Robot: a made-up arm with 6 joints.
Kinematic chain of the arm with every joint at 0, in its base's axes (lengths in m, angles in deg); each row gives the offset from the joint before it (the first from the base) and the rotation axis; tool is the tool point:
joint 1: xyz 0 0 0.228 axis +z
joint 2: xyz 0 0.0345 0 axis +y
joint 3: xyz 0 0 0.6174 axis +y
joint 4: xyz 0 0 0.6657 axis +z
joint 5: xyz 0 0 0 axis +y
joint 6: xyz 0 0 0.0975 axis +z
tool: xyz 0 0 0
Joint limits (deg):
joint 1: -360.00..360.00
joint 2: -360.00..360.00
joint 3: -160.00..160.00
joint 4: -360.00..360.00
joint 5: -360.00..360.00
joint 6: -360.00..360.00
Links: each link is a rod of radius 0.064 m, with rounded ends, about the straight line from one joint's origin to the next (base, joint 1, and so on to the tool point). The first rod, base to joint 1, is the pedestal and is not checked.
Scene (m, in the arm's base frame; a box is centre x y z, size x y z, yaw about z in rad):
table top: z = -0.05
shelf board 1: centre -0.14 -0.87 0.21 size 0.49 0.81 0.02 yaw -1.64
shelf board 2: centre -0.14 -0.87 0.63 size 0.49 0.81 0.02 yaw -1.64
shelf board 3: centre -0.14 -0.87 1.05 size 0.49 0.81 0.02 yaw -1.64
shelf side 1: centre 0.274 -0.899 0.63 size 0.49 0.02 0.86 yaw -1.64
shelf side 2: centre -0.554 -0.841 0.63 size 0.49 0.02 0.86 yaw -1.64
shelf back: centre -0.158 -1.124 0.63 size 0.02 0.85 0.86 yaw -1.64
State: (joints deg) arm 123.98 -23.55 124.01 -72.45 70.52 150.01
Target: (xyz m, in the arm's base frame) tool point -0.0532 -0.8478 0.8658
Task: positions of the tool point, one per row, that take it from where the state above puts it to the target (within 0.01 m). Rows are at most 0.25 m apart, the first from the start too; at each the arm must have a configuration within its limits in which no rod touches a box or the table.
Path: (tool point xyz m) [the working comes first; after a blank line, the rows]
Joints at the target: 268.74 11.00 74.90 -73.40 47.67 150.01
Straight joint move there: touches shelf side 2.

1: -0.3013 0.3319 0.6986
2: -0.3808 0.2416 0.7603
3: -0.4265 0.1292 0.8243
4: -0.4319 0.0084 0.8890
5: -0.3959 -0.1053 0.9532
6: -0.4333 -0.2393 0.9614
7: -0.4257 -0.3989 0.9572
8: -0.3620 -0.5679 0.9398
9: -0.2366 -0.7250 0.9093
10: -0.0532 -0.8478 0.8658

